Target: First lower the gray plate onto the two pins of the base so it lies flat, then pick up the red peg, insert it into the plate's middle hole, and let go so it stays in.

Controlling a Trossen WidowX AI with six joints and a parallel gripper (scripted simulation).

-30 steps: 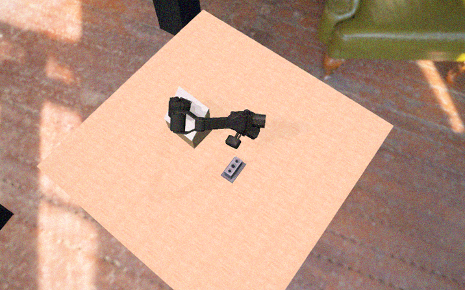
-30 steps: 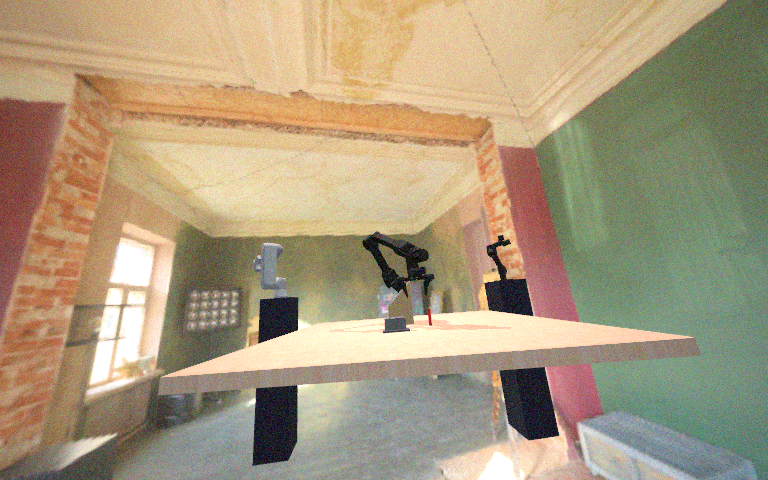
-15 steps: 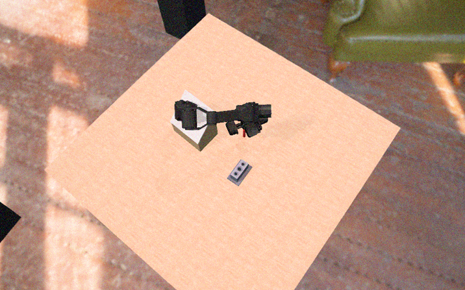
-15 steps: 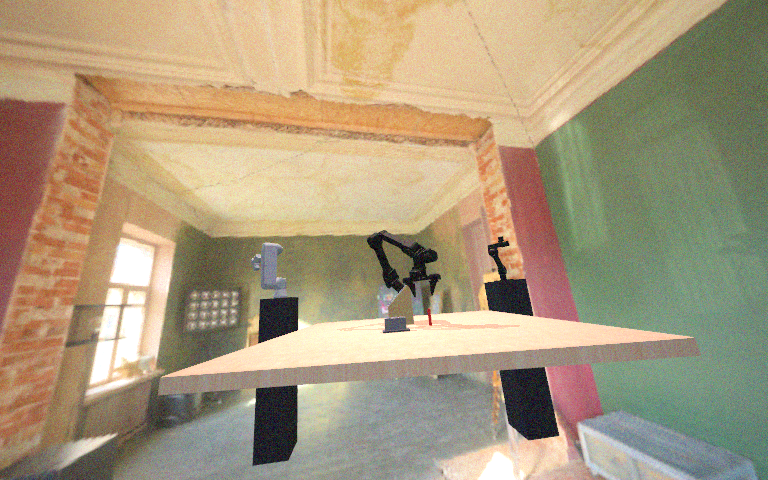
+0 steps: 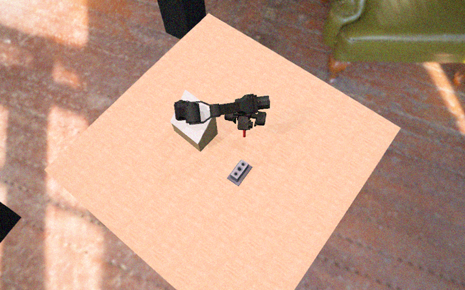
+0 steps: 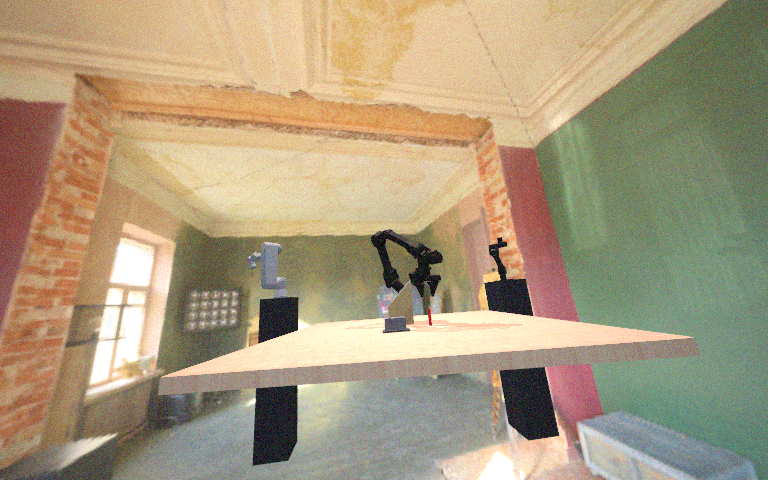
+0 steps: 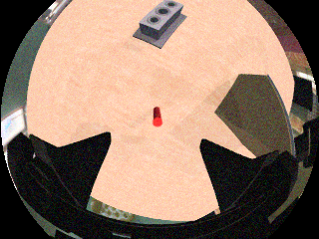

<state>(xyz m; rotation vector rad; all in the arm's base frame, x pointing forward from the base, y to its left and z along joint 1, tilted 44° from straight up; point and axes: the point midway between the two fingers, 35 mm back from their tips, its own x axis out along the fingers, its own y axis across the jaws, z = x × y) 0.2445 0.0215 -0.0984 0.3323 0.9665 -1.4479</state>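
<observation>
Now: gripper tip 100 mm above the red peg. Also, from my gripper tip: gray plate 180 mm to the right, 90 mm below, 80 mm ahead; thin flat base 180 mm to the right, 130 mm below, 80 mm ahead.
</observation>
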